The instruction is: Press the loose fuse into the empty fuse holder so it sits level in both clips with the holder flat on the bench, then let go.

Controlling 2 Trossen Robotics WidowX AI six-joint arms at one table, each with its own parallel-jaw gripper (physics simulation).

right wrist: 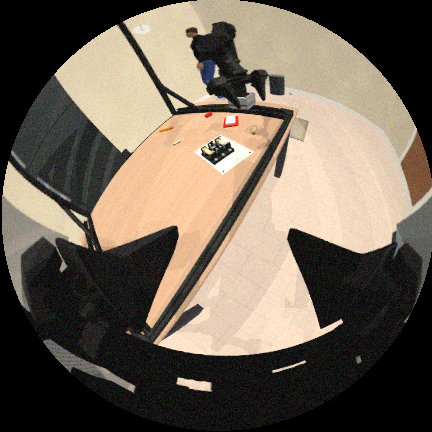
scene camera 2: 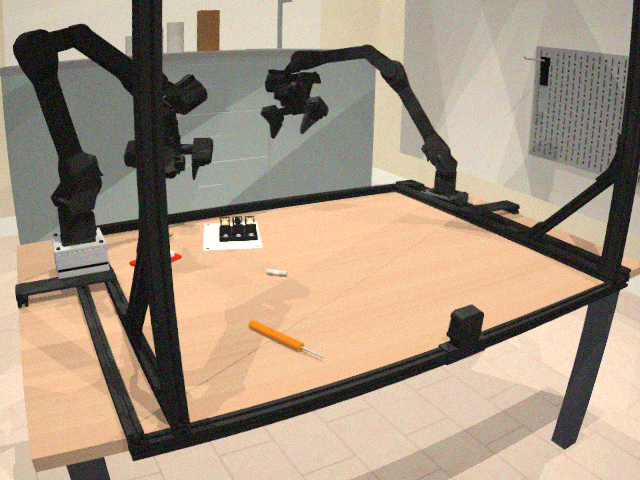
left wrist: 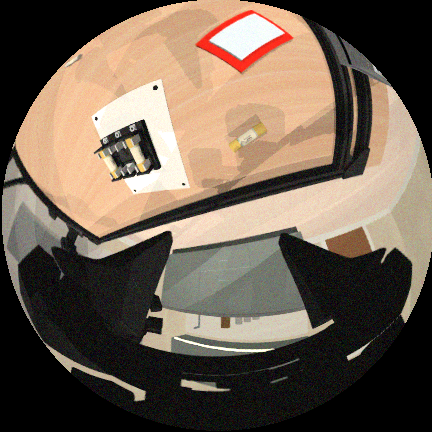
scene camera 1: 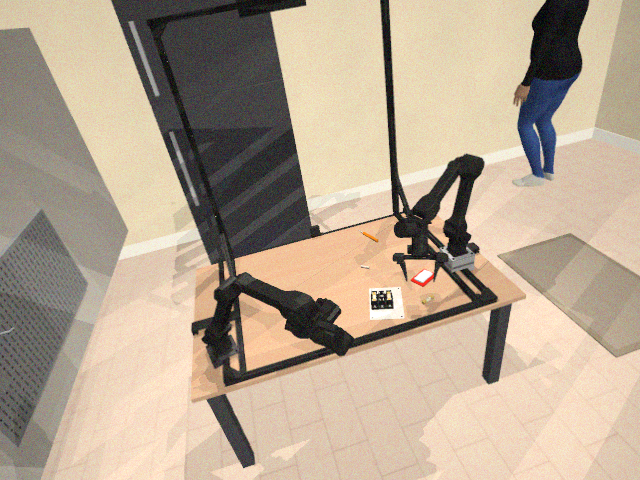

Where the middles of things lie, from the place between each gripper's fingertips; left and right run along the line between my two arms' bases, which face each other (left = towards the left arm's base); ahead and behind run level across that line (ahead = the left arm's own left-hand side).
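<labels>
With the red-framed card (left wrist: 239, 41) in sight, I find my left hand 100 mm to the right of it, 140 mm past it and 120 mm above it. My right hand is 240 mm past the card, 460 mm to the right of it and 160 mm above it.
</labels>
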